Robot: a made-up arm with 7 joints. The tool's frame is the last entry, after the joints. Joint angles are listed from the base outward.
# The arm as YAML. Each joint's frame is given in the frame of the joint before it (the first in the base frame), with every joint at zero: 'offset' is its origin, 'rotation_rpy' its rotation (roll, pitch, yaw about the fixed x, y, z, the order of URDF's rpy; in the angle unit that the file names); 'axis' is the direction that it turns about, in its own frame. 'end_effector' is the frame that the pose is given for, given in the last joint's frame.
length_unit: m
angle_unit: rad
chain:
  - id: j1
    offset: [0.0, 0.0, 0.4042]
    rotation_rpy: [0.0, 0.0, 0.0]
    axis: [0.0, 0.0, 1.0]
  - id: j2
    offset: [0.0, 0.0, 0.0]
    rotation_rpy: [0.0, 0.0, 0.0]
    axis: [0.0, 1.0, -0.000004]
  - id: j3
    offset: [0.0, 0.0, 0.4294]
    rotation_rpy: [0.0, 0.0, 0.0]
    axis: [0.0, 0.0, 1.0]
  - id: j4
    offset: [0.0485, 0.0, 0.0]
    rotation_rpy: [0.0, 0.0, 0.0]
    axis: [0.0, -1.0, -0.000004]
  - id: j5
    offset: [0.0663, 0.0, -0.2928]
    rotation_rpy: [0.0, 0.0, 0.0]
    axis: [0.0, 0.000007, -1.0]
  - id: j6
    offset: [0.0, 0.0, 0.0]
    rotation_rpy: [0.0, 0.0, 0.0]
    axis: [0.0, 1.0, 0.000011]
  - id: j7
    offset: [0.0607, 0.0, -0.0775]
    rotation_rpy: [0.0, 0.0, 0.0]
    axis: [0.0, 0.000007, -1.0]
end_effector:
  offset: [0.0, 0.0, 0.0]
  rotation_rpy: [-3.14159, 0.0, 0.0]
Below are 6 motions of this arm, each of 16 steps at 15 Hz.
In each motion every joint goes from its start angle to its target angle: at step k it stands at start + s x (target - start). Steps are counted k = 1, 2, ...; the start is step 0. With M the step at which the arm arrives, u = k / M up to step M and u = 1 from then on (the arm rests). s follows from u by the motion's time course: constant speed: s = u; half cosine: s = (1 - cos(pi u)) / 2; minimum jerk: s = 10 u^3 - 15 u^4 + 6 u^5.
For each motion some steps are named. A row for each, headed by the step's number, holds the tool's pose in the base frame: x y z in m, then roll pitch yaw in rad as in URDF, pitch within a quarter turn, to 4 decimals.
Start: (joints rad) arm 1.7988 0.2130 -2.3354 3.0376 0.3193 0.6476 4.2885
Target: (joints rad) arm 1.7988 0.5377 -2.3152 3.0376 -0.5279 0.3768 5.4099
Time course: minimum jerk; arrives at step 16
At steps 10, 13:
10: -0.0751 0.3519 1.1469 0.2364 0.1714 1.0896
13: -0.0870 0.4101 1.1139 0.1122 0.1791 1.1578

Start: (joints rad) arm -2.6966 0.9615 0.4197 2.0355 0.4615 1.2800 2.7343
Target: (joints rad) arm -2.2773 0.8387 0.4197 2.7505 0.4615 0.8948 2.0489
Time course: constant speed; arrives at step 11
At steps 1, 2, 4, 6, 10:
1: -0.5439 -0.4772 0.5112 2.3893 0.2010 0.9682
2: -0.5376 -0.4967 0.5426 2.4335 0.3350 1.0171
4: -0.5182 -0.5306 0.6080 2.5529 0.5949 1.1443
6: -0.4904 -0.5558 0.6756 2.7438 0.8357 1.3379
10: -0.4154 -0.5747 0.8097 -2.6492 1.1404 2.2049

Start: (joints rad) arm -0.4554 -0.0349 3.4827 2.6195 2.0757 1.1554 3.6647
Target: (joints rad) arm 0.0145 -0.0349 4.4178 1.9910 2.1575 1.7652 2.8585
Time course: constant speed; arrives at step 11
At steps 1, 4, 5, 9, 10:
1: -0.2031 -0.0359 1.1935 0.9149 0.3928 -0.0614
4: -0.2131 -0.1311 1.1644 0.9576 0.4950 0.3332
5: -0.2048 -0.1651 1.1532 0.9648 0.5309 0.4679
9: -0.1131 -0.2834 1.1028 0.9502 0.6781 1.0045
10: -0.0777 -0.3035 1.0891 0.9335 0.7150 1.1338

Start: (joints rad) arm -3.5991 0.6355 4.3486 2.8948 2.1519 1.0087 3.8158
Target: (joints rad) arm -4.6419 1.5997 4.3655 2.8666 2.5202 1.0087 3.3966
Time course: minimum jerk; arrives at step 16
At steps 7, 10, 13, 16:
7: -0.4061 0.5709 0.8441 1.9013 0.5903 -2.0755
10: -0.2188 0.7745 0.5983 2.1811 0.4778 -2.1785
13: -0.0343 0.8274 0.4220 2.3192 0.3651 -2.2908
16: 0.0079 0.8281 0.3837 2.3444 0.3383 -2.3195

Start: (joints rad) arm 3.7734 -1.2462 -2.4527 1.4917 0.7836 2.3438 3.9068
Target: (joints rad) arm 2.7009 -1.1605 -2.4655 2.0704 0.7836 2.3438 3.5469
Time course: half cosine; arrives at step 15
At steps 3, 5, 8, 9, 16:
3: 0.2691 0.4623 0.3414 0.3233 -0.7985 0.1725
5: 0.3649 0.4198 0.3558 0.4537 -0.8444 -0.1780
8: 0.5247 0.2783 0.3903 0.7662 -0.8776 -0.9031
9: 0.5657 0.2152 0.4038 0.8786 -0.8691 -1.1502
16: 0.6366 -0.0348 0.4551 1.2249 -0.7690 -1.9344

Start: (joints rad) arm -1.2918 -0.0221 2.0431 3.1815 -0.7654 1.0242 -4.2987
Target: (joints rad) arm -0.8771 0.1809 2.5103 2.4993 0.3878 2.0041 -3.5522
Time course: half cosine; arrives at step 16
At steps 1, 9, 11, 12, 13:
1: 0.0088 -0.0052 1.2170 -0.9608 0.3552 -1.3288
9: 0.0974 0.1123 1.1643 -2.0990 0.8406 -0.7554
11: 0.0742 0.1441 1.1365 -2.6011 0.8717 -0.8186
12: 0.0596 0.1522 1.1247 -2.8059 0.8491 -0.8442
13: 0.0463 0.1561 1.1152 -2.9608 0.8162 -0.8535

